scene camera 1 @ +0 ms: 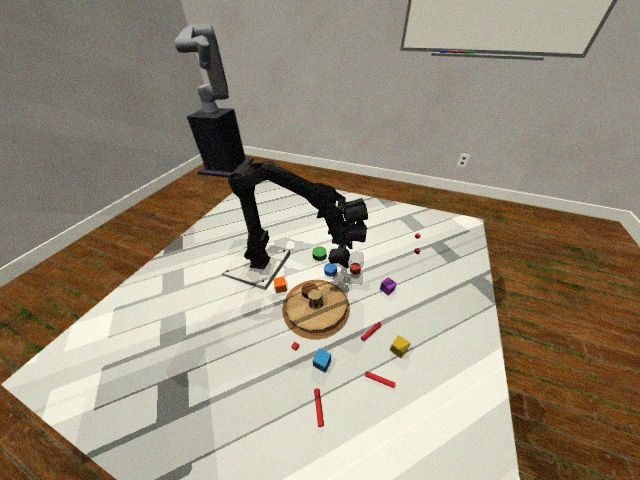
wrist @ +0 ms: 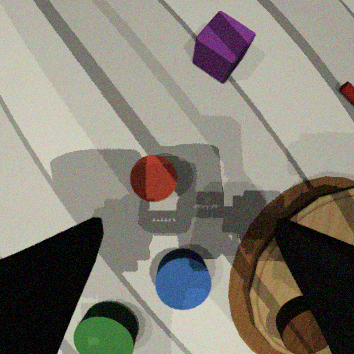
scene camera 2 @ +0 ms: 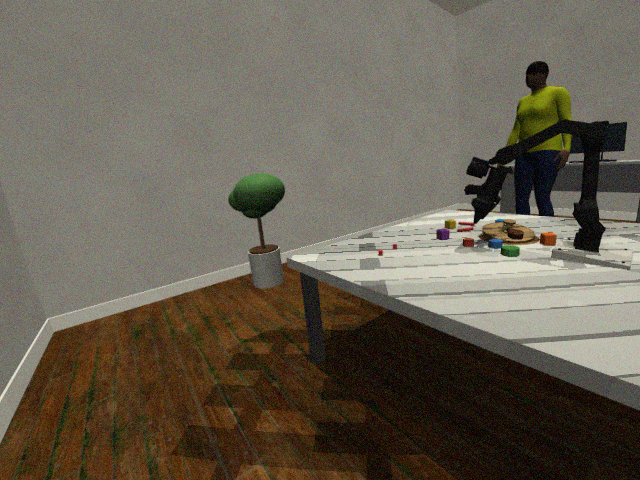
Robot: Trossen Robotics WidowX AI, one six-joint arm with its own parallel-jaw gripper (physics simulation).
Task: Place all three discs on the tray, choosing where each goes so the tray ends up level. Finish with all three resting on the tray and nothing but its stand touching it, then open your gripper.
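The red disc (scene camera 1: 355,268) (scene camera 2: 468,242) (wrist: 154,178), blue disc (scene camera 1: 330,269) (scene camera 2: 495,243) (wrist: 183,284) and green disc (scene camera 1: 319,252) (scene camera 2: 510,251) (wrist: 104,339) lie apart on the table beside the tray. The round wooden tray (scene camera 1: 330,313) (scene camera 2: 494,232) (wrist: 260,295) carries a dark brown round piece (scene camera 1: 309,290) (scene camera 2: 515,234) (wrist: 303,331) off its middle and seems to dip toward that side. My gripper (scene camera 1: 344,262) (scene camera 2: 475,221) (wrist: 190,226) is open and empty, above the table near the red and blue discs. In the wrist view its right finger hides part of the tray.
A light round knob (scene camera 1: 315,296) stands mid-tray. An orange cube (scene camera 1: 279,284) (scene camera 2: 547,238) sits between tray and arm base. A purple cube (scene camera 1: 388,285) (scene camera 2: 443,234) (wrist: 223,47), yellow cube (scene camera 1: 399,346), blue cube (scene camera 1: 321,359), red bars and small red cubes lie around.
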